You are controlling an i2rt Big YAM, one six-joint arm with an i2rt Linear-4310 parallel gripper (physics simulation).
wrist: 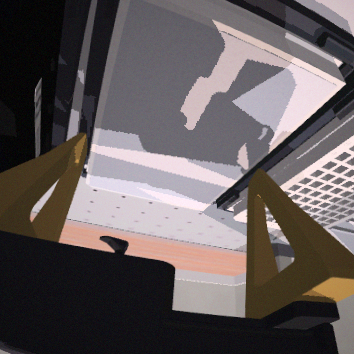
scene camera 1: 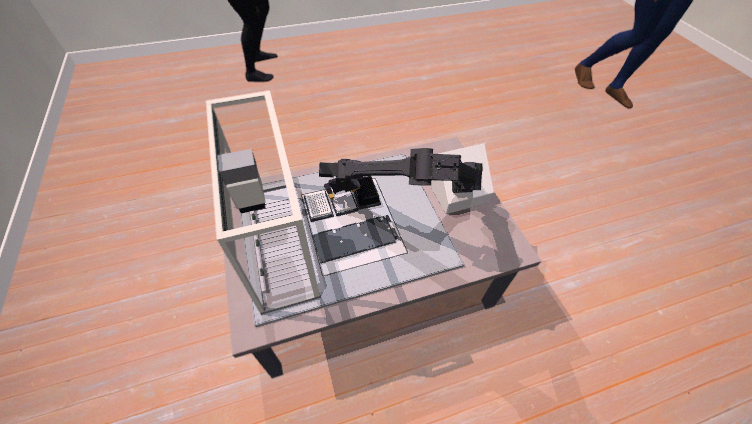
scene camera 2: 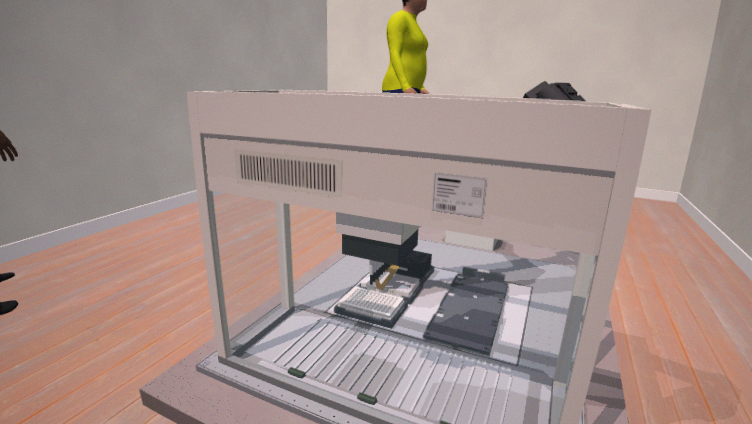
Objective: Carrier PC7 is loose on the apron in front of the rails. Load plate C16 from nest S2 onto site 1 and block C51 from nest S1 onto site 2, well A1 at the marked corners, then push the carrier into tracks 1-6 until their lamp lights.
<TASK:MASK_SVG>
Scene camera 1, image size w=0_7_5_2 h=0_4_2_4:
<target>dark carrier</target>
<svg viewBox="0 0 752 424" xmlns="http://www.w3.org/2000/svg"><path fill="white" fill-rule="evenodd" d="M389 215L371 218L363 222L352 223L312 235L316 246L315 251L317 250L320 263L396 242L395 239L398 238L398 235Z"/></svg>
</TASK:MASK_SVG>
